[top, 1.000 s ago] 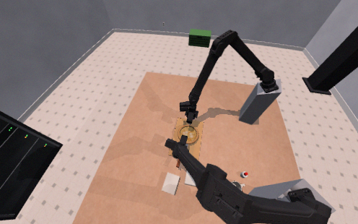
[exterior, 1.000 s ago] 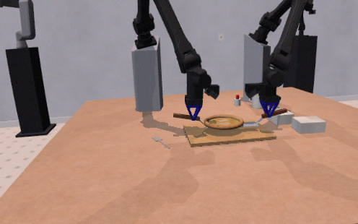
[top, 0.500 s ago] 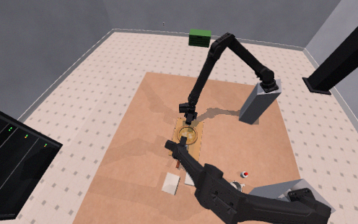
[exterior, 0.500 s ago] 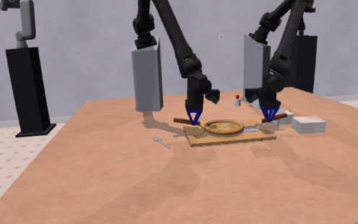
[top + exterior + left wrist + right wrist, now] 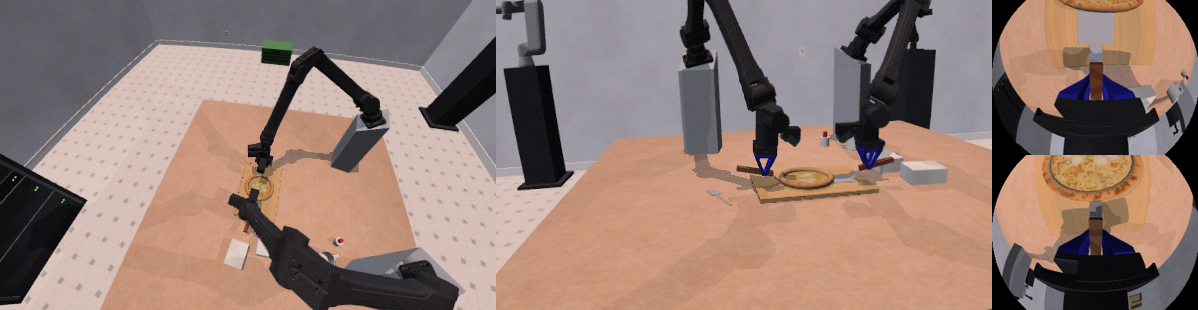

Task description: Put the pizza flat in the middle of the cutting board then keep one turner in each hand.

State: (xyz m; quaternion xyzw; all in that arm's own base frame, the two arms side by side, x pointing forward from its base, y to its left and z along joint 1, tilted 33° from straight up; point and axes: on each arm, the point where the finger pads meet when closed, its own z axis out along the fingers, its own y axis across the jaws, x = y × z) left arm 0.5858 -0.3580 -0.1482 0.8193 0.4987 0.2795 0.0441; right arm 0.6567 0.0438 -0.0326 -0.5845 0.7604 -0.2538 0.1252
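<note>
Right now the turner is 4 cm to the right of my left hand and 2 cm below it. Also, from my left hand: wooden cutting board: 18 cm to the right, 5 cm below, 3 cm behind; pizza: 20 cm to the right, 3 cm below, 3 cm behind; small metal utensil: 48 cm to the right, 5 cm below, 1 cm behind.
</note>
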